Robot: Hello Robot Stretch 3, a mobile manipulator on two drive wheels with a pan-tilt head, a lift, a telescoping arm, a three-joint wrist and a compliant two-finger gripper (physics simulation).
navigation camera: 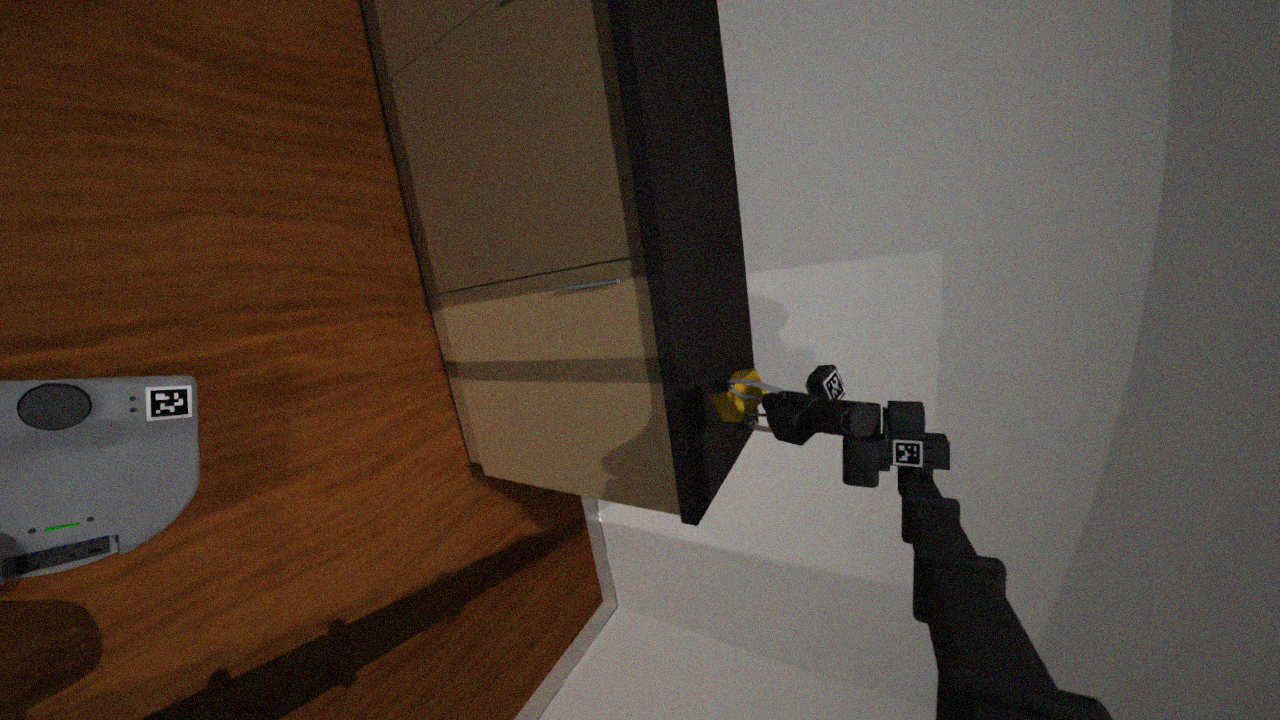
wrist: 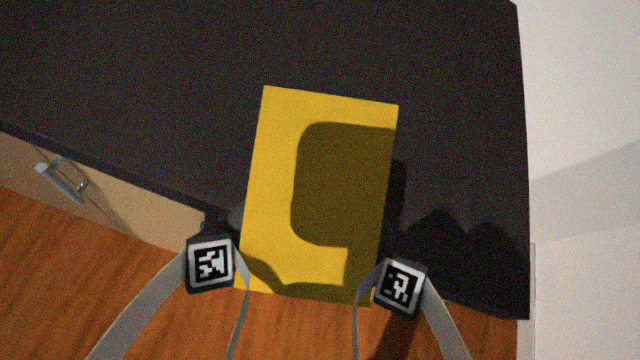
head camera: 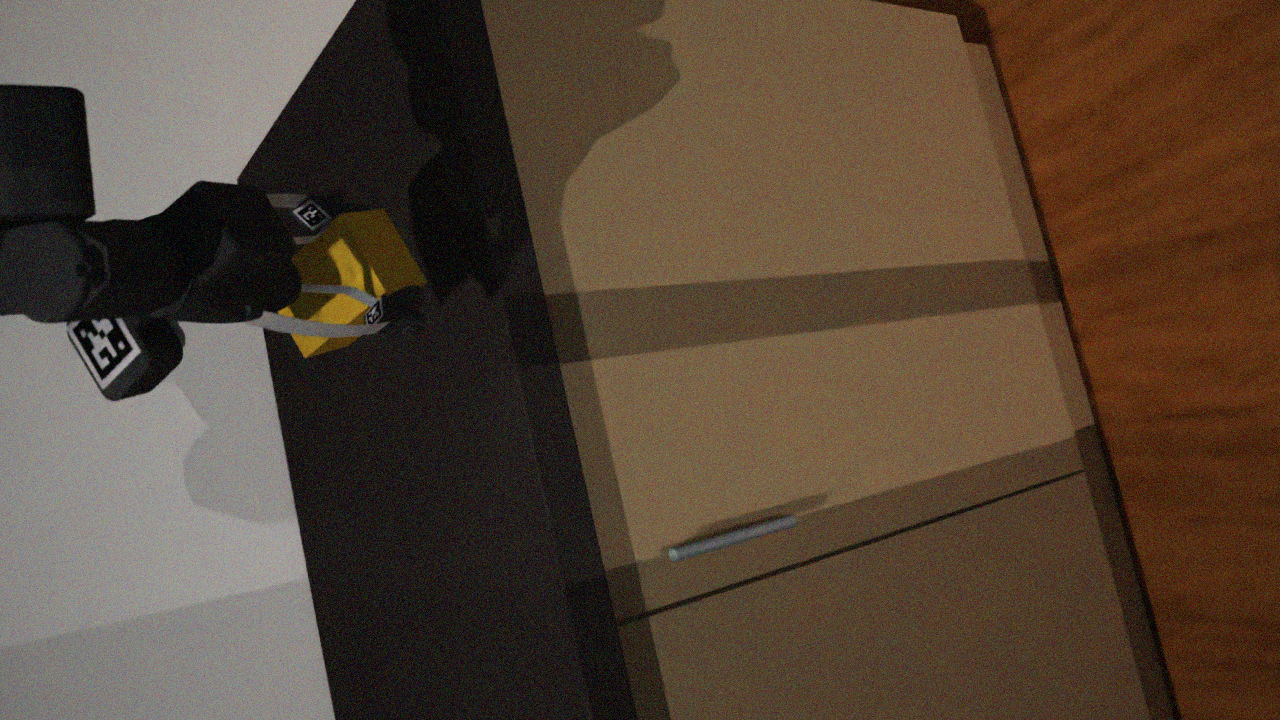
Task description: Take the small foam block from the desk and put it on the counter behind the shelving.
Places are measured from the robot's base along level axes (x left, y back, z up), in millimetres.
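Pixels of known places: gripper, fingertip midpoint: (navigation camera: 723,401) (head camera: 385,263); robot's base at its link origin: (navigation camera: 56,404).
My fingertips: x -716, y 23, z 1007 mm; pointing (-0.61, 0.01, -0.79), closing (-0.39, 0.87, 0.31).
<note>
Ahead of a thing's pixels: the offset from my fingertips to its top centre. "spot": to the spot under its first point. Level surfaces: height alone.
The yellow foam block {dz +74, dx -7, dy -12 mm} (head camera: 380,234) (navigation camera: 742,377) (wrist: 275,175) is between the two fingers of my gripper (head camera: 362,261) (navigation camera: 742,404) (wrist: 311,229). The gripper is shut on it, with a fingertip at either side. The block is over the dark counter top {dz -96 mm} (head camera: 411,501) (navigation camera: 689,179) (wrist: 125,75), near its end. In the wrist view the lower part of the block overlaps the counter's front edge and the floor beyond. Whether its underside touches the counter is hidden. The desk and the shelving do not show.
Light wooden cabinet fronts (head camera: 805,179) (navigation camera: 537,214) with a metal handle {spot: dz -259, dx +53, dy -244 mm} (head camera: 733,539) (navigation camera: 590,285) are below the counter. A pale wall (head camera: 134,555) (navigation camera: 850,179) stands behind it. My base (navigation camera: 107,465) is on the wooden floor at the left of the navigation view.
</note>
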